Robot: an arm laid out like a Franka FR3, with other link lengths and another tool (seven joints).
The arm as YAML. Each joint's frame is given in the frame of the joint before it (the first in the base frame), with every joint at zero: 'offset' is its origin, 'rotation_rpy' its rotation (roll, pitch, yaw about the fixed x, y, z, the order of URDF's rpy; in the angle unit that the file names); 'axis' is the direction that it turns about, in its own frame. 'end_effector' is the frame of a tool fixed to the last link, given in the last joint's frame.
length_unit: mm
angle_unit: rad
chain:
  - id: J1
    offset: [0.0, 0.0, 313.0]
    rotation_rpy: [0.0, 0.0, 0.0]
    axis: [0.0, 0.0, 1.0]
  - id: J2
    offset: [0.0, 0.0, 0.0]
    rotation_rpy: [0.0, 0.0, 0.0]
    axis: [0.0, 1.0, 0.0]
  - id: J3
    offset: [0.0, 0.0, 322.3]
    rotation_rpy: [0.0, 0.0, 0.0]
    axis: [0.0, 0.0, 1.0]
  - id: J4
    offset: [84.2, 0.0, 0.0]
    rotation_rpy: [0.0, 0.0, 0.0]
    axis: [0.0, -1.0, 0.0]
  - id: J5
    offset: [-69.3, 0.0, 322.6]
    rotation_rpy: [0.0, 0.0, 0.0]
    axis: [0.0, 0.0, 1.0]
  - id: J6
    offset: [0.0, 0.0, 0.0]
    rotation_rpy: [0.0, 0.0, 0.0]
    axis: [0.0, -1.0, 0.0]
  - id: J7
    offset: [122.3, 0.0, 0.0]
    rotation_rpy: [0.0, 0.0, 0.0]
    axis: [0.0, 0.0, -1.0]
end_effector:
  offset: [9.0, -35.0, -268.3]
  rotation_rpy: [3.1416, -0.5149, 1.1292]
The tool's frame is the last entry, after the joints.
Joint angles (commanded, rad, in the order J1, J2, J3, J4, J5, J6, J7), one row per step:
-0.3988 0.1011 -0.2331 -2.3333 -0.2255 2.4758 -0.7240
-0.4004 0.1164 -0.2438 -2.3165 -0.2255 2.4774 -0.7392
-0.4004 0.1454 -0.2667 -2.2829 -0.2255 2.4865 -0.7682
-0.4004 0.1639 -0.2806 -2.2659 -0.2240 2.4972 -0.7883
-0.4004 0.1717 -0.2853 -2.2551 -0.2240 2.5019 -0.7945
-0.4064 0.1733 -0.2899 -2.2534 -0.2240 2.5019 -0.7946
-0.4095 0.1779 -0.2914 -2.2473 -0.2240 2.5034 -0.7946
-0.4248 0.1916 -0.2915 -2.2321 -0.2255 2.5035 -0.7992
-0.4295 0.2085 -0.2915 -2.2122 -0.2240 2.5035 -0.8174
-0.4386 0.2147 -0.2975 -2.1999 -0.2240 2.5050 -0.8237
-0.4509 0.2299 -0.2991 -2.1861 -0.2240 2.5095 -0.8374
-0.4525 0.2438 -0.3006 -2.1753 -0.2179 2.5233 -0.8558
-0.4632 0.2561 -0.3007 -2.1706 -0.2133 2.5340 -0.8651
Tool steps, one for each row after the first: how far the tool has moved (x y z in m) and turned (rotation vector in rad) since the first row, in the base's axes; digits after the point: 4 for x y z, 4 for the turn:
0.0007 -0.0088 -0.0004 -0.0050 0.0022 0.0034
0.0039 -0.0264 0.0006 -0.0196 0.0005 0.0120
0.0056 -0.0366 0.0000 -0.0283 -0.0010 0.0195
0.0079 -0.0415 0.0014 -0.0348 -0.0047 0.0223
0.0042 -0.0465 0.0015 -0.0360 -0.0041 0.0120
0.0043 -0.0500 0.0020 -0.0390 -0.0056 0.0080
0.0018 -0.0599 0.0012 -0.0439 -0.0029 -0.0009
0.0053 -0.0659 0.0005 -0.0483 0.0003 0.0123
0.0030 -0.0755 0.0030 -0.0554 -0.0025 0.0044
0.0013 -0.0845 0.0014 -0.0602 0.0005 0.0059
0.0058 -0.0889 0.0006 -0.0654 -0.0054 0.0197
0.0038 -0.0948 -0.0027 -0.0666 -0.0065 0.0171

